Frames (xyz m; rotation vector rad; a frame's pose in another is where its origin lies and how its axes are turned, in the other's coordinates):
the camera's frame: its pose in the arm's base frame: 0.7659 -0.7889 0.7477 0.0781 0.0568 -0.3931
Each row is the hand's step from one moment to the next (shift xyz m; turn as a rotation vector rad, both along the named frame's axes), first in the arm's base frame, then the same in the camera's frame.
Working: the arm's base frame: its pose in the camera's frame: -0.9537 0.3832 -0.8436 -0.0781 -0.0568 0.3931

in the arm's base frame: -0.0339 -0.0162 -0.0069 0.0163 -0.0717 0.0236
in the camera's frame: -0.0246 -0.0284 -0.0068 0.0406 -0.0582 0.0304
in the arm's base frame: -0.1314 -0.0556 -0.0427 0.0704 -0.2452 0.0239
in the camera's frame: -0.0970 -0.1045 -0.0429 0.1565 -0.1971 0.0479
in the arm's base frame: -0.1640 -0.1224 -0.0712 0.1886 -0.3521 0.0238
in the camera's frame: -0.0997 -0.1804 -0.0668 0.3061 -0.2501 0.0619
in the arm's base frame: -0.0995 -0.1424 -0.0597 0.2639 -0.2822 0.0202
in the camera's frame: -0.0334 -0.1733 -0.0510 0.3493 -0.1570 0.0552
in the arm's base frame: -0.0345 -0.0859 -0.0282 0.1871 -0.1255 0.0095
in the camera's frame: 0.0028 -0.0942 -0.0220 0.2196 -0.0430 0.0279
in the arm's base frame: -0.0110 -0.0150 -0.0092 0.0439 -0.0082 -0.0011
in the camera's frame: -0.0038 -0.0186 -0.0083 0.0437 0.0093 0.0014
